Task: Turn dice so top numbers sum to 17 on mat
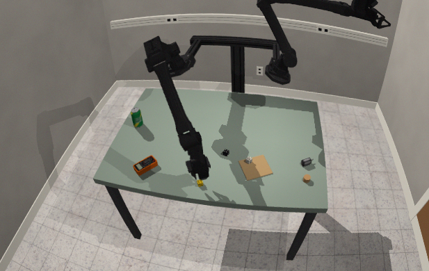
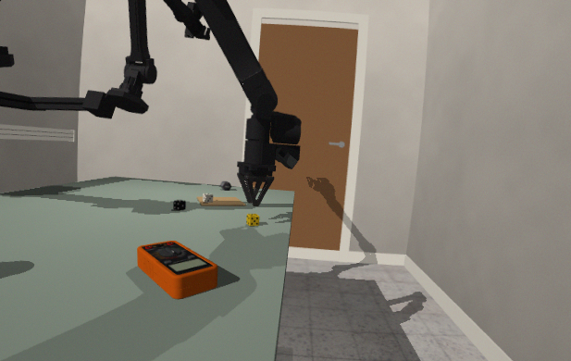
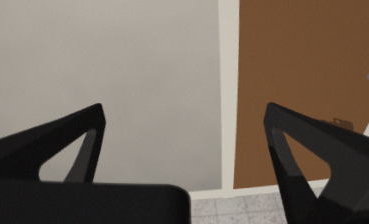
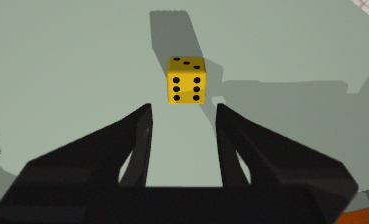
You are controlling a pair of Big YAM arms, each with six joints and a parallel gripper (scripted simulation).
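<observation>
My right gripper is now 5 cm above the yellow die. The rest, counted from my right hand: black die (22 cm behind, 9 cm to the left, 5 cm below); tan mat (15 cm behind, 25 cm to the left, 6 cm below); white die (18 cm behind, 22 cm to the left, 4 cm below).
</observation>
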